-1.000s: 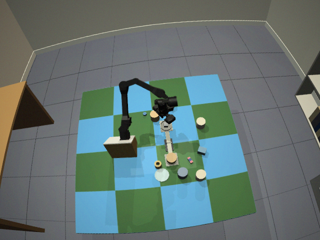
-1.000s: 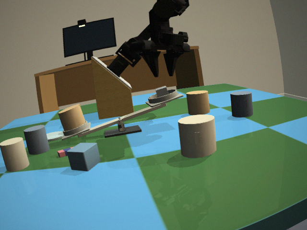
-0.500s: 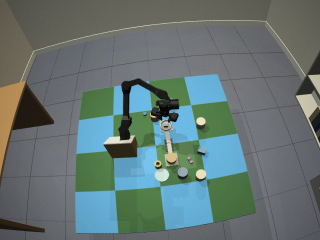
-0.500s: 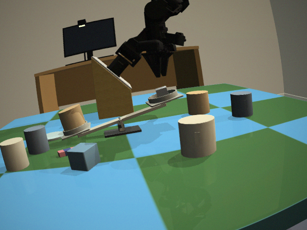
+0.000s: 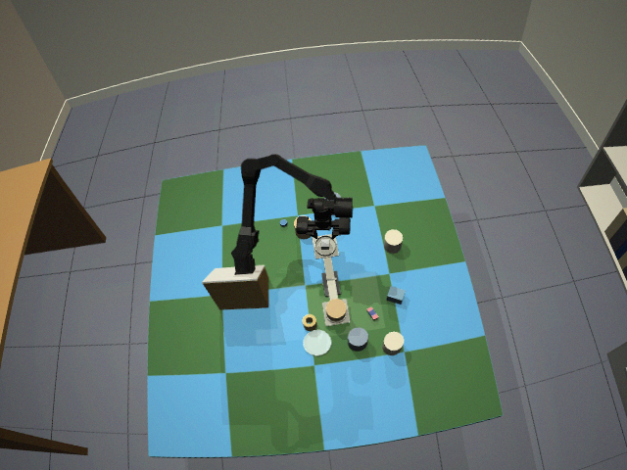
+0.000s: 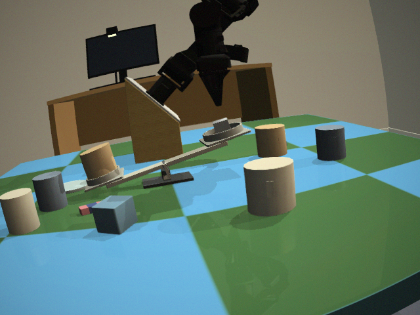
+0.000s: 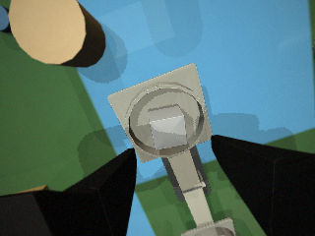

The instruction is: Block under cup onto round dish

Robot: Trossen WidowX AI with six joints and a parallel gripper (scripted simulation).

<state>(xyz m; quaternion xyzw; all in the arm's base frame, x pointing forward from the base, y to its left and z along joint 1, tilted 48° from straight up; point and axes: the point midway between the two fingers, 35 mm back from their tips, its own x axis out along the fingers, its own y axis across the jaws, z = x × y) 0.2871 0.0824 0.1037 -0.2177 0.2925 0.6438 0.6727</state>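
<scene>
The grey block lies 5 cm below my gripper tip. From my gripper tip the other things lie so: blue disc 17 cm behind, 17 cm to the left, 13 cm below; then pink-and-blue piece 15 cm ahead, 26 cm to the right, 13 cm below; then blue-grey cube 25 cm ahead, 20 cm to the right, 11 cm below.
</scene>
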